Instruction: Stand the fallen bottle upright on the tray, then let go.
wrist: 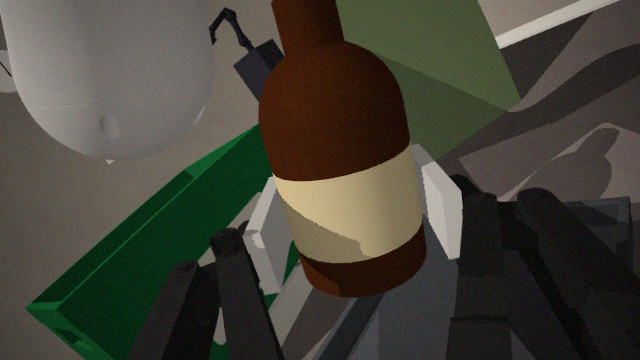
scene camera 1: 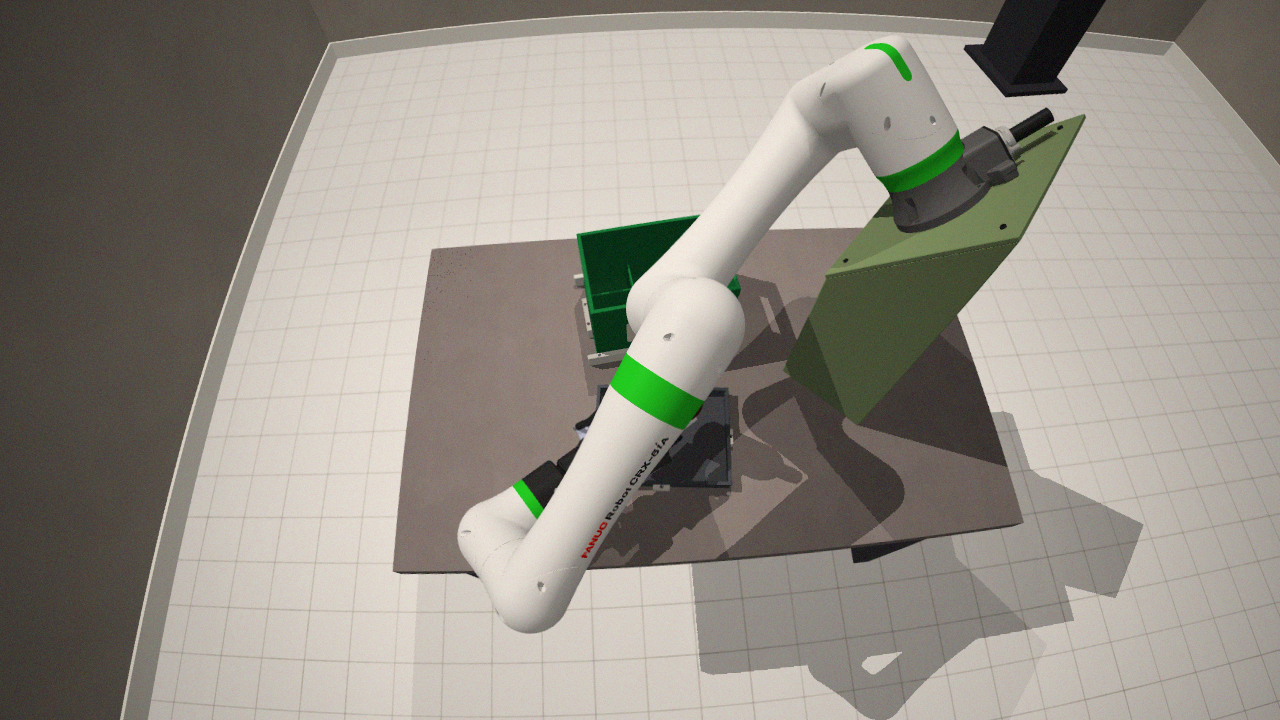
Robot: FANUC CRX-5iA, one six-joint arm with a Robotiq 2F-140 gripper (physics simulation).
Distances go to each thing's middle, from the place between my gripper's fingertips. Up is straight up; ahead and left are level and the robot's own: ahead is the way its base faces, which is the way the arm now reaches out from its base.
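I find the brown bottle (wrist: 331, 114) 1 cm to the left of my hand and 1 cm ahead of it, and the bottle is also 3 cm above my hand.
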